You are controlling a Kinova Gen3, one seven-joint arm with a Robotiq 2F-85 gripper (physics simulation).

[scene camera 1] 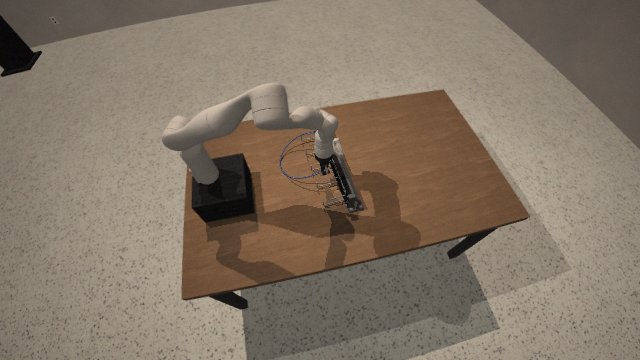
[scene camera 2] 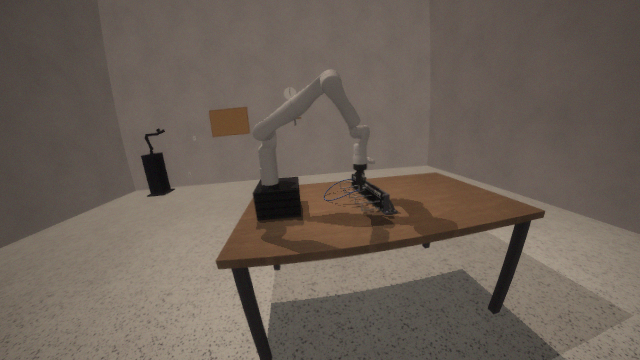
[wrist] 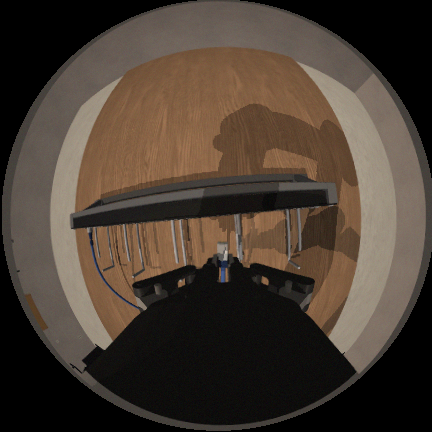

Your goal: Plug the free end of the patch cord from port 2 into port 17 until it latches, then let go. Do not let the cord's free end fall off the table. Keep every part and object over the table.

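Places are measured from the arm's base along level axes (x ahead, y left, z up), in millimetres.
Pixels of known places: gripper, fingertip midpoint: (scene camera 1: 323, 173) (scene camera 2: 360, 190) (wrist: 222, 260); arm's base at its link origin: (scene camera 1: 208, 175) (scene camera 2: 270, 182).
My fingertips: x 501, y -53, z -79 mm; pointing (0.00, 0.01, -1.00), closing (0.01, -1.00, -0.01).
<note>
Ahead of a thing's pixels: the offset from my fingertips to its middle. Level surfaces: height alone.
The patch panel @[dx +39, dy +76, dz -27 mm] (scene camera 1: 352, 192) (scene camera 2: 380, 197) (wrist: 175, 206) is a long dark bar on the table. The blue patch cord (scene camera 1: 281, 162) (scene camera 2: 325, 195) (wrist: 102, 275) loops out on the robot base's side; its fixed end meets the panel's far left in the wrist view. My gripper (scene camera 1: 325, 171) (scene camera 2: 358, 184) (wrist: 222, 260) points down and is shut on the cord's free end. The clear plug @[dx +17, dy +1, dz +20 mm] (wrist: 222, 248) sticks out of the fingertips toward the panel, with a visible gap to the panel's edge in the wrist view. Port numbers and openings, including port 17, cannot be made out.
Several thin metal cable supports (scene camera 1: 327, 185) (wrist: 175, 242) stick out from the panel's cord side, on both sides of the gripper. The black robot base (scene camera 1: 222, 187) (scene camera 2: 278, 199) stands on the wooden table @[dz -78 mm] (scene camera 1: 425, 135) (scene camera 2: 465, 200) (wrist: 165, 110).
</note>
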